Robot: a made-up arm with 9 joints. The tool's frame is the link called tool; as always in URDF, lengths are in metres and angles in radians. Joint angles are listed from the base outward. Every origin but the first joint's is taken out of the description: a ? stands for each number. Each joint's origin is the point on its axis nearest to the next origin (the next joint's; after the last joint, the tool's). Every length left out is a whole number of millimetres.
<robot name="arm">
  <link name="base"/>
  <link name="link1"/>
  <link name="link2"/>
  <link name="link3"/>
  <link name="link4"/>
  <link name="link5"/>
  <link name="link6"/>
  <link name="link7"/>
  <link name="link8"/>
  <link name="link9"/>
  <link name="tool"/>
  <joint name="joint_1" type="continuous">
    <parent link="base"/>
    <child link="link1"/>
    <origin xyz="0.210 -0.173 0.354" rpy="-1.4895 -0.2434 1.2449"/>
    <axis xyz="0 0 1"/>
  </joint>
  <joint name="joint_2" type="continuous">
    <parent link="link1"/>
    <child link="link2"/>
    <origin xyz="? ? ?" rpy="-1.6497 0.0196 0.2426"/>
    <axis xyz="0 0 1"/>
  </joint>
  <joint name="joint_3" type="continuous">
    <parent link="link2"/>
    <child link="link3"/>
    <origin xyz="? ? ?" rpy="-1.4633 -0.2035 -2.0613"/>
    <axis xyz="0 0 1"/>
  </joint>
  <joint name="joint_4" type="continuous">
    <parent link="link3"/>
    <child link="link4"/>
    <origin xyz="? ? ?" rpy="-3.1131 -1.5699 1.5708"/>
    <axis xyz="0 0 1"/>
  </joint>
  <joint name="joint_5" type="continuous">
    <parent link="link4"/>
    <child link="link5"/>
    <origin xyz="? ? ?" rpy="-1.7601 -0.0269 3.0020"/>
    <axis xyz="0 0 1"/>
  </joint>
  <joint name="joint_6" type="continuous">
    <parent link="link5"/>
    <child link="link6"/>
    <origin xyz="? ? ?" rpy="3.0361 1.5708 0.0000"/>
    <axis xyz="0 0 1"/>
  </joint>
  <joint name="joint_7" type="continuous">
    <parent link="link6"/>
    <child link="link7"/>
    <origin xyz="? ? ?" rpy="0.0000 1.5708 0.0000"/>
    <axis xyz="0 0 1"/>
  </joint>
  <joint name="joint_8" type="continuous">
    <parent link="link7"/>
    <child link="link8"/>
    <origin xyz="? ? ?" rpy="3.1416 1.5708 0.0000"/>
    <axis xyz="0 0 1"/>
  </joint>
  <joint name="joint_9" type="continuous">
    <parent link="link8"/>
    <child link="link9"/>
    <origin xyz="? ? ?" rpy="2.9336 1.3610 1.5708"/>
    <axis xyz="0 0 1"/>
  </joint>
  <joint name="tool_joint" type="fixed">
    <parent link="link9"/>
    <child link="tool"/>
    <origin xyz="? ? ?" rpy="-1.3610 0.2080 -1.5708"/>
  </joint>
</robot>
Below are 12 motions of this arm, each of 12 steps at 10 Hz.
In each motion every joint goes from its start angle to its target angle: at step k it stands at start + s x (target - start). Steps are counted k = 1, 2, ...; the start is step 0. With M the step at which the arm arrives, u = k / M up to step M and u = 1 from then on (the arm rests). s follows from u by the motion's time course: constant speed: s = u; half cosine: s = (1 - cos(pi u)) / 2; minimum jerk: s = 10 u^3 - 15 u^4 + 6 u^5.
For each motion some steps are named. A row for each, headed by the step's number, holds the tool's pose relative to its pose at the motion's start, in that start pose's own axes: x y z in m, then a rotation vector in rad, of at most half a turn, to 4 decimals.
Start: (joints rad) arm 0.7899 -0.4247 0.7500 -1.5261 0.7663 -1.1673 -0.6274 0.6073 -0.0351
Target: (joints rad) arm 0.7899 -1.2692 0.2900 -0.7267 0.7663 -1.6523 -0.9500 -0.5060 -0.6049
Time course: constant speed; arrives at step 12
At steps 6, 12:
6: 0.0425 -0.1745 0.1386 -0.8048 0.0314 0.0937
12: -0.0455 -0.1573 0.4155 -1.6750 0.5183 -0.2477

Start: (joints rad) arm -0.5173 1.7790 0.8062 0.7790 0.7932 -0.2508 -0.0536 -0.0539 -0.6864
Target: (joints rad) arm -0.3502 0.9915 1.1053 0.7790 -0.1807 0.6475 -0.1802 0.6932 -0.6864
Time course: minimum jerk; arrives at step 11
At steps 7, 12:
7: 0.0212 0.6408 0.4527 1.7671 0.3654 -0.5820
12: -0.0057 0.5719 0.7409 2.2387 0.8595 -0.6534

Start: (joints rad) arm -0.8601 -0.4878 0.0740 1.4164 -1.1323 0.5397 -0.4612 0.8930 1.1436
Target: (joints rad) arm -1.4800 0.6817 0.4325 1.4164 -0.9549 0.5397 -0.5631 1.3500 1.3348
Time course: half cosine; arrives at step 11
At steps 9, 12:
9: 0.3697 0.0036 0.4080 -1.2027 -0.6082 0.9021
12: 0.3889 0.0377 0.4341 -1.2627 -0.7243 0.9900

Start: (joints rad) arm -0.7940 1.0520 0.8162 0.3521 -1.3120 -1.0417 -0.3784 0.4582 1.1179
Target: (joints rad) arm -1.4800 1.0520 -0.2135 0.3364 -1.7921 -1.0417 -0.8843 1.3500 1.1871
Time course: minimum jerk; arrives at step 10
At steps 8, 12:
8: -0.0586 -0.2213 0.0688 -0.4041 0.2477 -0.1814
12: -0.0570 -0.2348 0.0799 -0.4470 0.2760 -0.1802

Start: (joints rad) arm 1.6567 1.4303 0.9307 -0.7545 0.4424 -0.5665 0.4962 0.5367 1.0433
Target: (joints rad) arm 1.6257 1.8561 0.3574 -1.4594 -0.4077 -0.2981 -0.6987 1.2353 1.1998
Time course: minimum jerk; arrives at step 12
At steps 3, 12:
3: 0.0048 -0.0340 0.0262 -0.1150 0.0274 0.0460
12: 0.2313 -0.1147 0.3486 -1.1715 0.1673 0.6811

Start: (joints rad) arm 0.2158 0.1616 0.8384 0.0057 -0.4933 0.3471 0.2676 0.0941 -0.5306
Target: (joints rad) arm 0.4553 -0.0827 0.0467 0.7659 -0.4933 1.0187 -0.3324 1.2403 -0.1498
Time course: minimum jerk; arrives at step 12
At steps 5, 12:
5: 0.0307 0.0194 -0.0131 0.1110 -0.1764 -0.2065
12: 0.0153 0.0981 -0.0089 0.3258 -0.2605 -0.7007

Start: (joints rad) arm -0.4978 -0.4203 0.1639 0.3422 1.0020 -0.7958 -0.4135 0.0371 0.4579
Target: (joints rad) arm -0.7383 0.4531 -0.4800 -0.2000 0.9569 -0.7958 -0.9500 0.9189 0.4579
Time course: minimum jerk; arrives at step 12
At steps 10, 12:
10: 0.2780 -0.2336 -0.0541 0.0867 -0.8814 0.4607
12: 0.2927 -0.2301 -0.0546 0.1149 -0.9161 0.4616

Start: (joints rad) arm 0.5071 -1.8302 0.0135 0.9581 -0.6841 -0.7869 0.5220 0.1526 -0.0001
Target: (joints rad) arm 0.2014 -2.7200 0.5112 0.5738 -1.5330 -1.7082 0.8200 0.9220 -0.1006
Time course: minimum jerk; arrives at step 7
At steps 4, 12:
4: 0.1581 -0.1179 -0.1079 0.2256 -0.0724 0.4482
12: 0.3703 -0.1616 -0.1223 0.1740 -0.1909 0.7301

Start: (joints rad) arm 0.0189 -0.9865 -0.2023 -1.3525 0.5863 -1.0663 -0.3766 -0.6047 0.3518
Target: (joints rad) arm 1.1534 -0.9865 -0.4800 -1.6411 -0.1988 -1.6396 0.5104 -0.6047 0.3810
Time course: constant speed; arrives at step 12
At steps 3, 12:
3: 0.1472 0.0191 -0.0069 0.0990 -0.5707 -0.0030
12: 0.3463 0.0676 0.3061 0.1236 -2.0653 0.5582

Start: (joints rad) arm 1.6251 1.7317 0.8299 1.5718 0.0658 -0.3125 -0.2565 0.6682 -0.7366
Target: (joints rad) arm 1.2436 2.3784 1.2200 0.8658 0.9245 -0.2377 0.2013 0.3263 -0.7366
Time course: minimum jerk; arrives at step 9
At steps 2, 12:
2: -0.0108 -0.0554 0.0446 -0.1532 0.0083 -0.0243
12: -0.2577 0.0472 0.7232 -1.8555 0.1958 -0.6333

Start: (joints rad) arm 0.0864 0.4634 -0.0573 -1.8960 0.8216 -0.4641 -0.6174 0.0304 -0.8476
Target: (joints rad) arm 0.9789 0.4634 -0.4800 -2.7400 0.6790 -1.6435 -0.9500 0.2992 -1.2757
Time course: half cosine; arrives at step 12
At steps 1, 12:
1: 0.0049 -0.0136 0.0015 -0.0257 -0.0108 0.0050
12: 0.1261 -0.3680 0.4704 -1.2081 -0.2225 0.2285

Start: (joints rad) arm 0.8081 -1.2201 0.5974 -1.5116 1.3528 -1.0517 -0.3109 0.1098 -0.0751
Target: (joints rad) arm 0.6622 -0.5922 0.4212 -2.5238 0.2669 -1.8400 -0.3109 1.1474 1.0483
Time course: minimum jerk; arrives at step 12
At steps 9, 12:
9: 0.3147 0.2607 0.0212 1.3253 -0.8988 0.2080
12: 0.3034 0.2994 0.0317 1.4749 -0.8437 0.0794

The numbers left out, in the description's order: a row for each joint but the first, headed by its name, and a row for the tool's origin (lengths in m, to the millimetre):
joint_2: -0.012 0.081 0.000
joint_3: 0.099 -0.001 0.000
joint_4: -0.025 -0.005 0.000
joint_5: -0.018 -0.013 0.000
joint_6: -0.036 -0.029 0.000
joint_7: -0.188 -0.043 0.000
joint_8: -0.032 -0.035 0.000
joint_9: 0.037 -0.064 0.000
tool: -0.277 -0.023 0.000

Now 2 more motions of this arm.
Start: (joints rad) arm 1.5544 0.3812 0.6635 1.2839 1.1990 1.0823 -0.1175 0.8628 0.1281
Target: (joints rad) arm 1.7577 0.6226 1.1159 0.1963 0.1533 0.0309 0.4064 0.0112 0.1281
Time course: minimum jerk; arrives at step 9
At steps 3, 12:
3: 0.1159 -0.0600 0.0229 -0.0010 0.0953 0.6385
12: 0.4011 -0.0859 0.3311 -0.4899 1.5129 2.0123

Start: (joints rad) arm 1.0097 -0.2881 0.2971 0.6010 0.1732 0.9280 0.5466 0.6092 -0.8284
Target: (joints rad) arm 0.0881 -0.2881 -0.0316 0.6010 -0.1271 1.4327 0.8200 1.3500 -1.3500
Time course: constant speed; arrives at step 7
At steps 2, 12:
2: -0.0699 0.0126 0.0536 0.0892 0.2993 -0.0710
12: -0.1787 0.1175 0.2742 0.1964 0.8451 -0.5347

